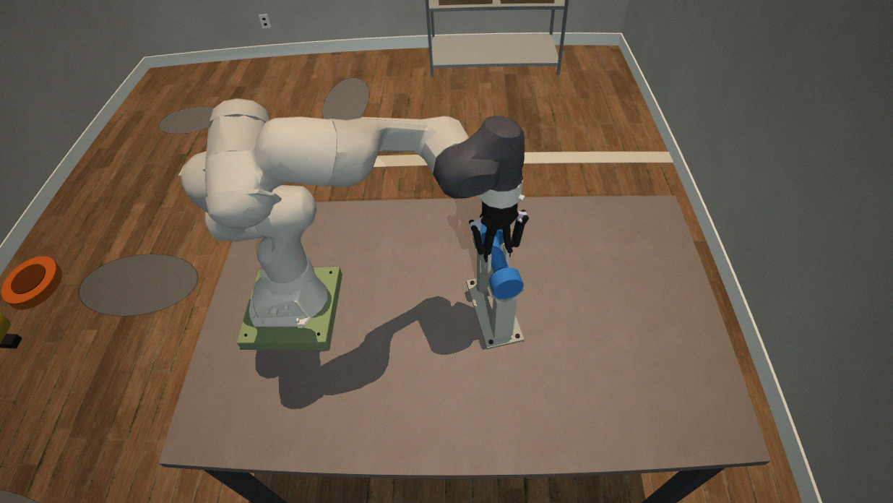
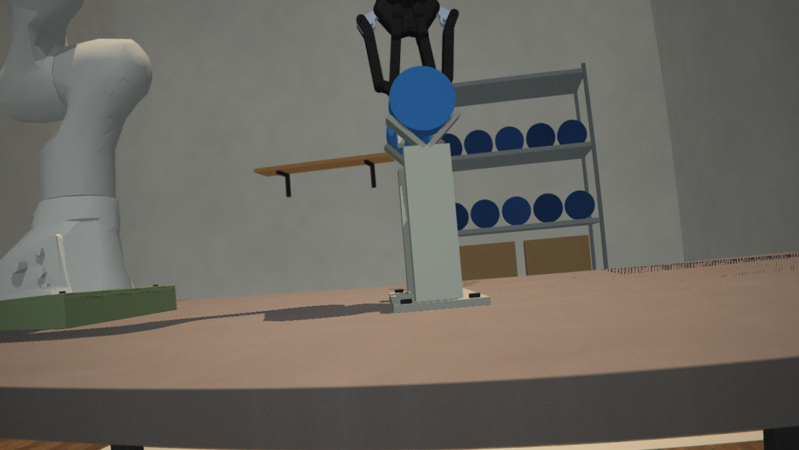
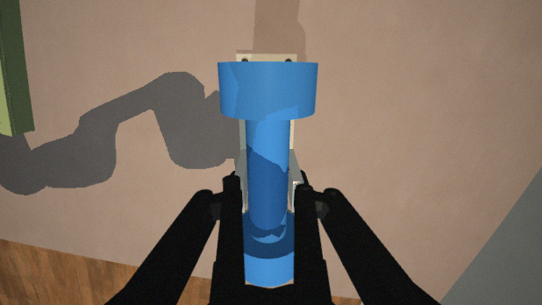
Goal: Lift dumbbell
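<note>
My hand is 13 cm above the grey cradle. The rest, counted from my hand: blue dumbbell right at my hand.
</note>
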